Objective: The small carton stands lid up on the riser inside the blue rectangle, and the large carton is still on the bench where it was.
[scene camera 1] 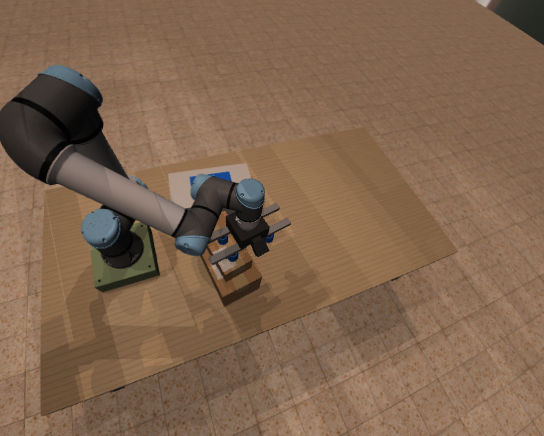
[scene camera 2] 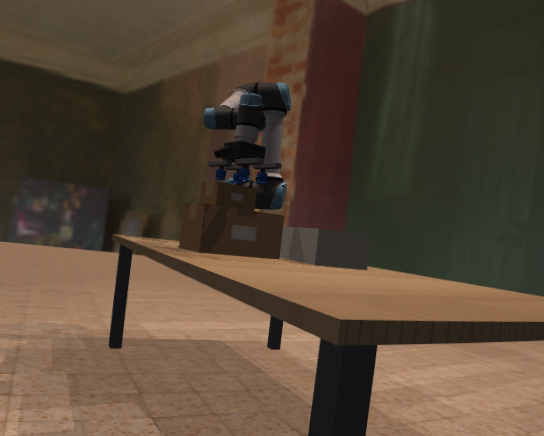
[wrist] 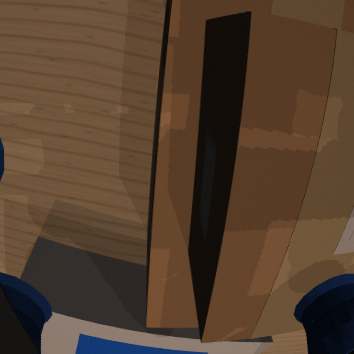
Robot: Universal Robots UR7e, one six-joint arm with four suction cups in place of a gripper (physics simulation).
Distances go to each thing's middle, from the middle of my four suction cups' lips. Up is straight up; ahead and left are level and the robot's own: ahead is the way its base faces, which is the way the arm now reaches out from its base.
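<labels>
Grey riser (scene camera 2: 321, 247): 350 mm to the left of my suction cup, 200 mm below it, 80 mm behind it. Large carton (scene camera 2: 206, 228): 180 mm below my suction cup, 80 mm behind it, 20 mm to the left of it. Small carton (scene camera 1: 229, 270): my suction cup is 60 mm above it, 70 mm past it and 20 mm to the left of it.
</labels>
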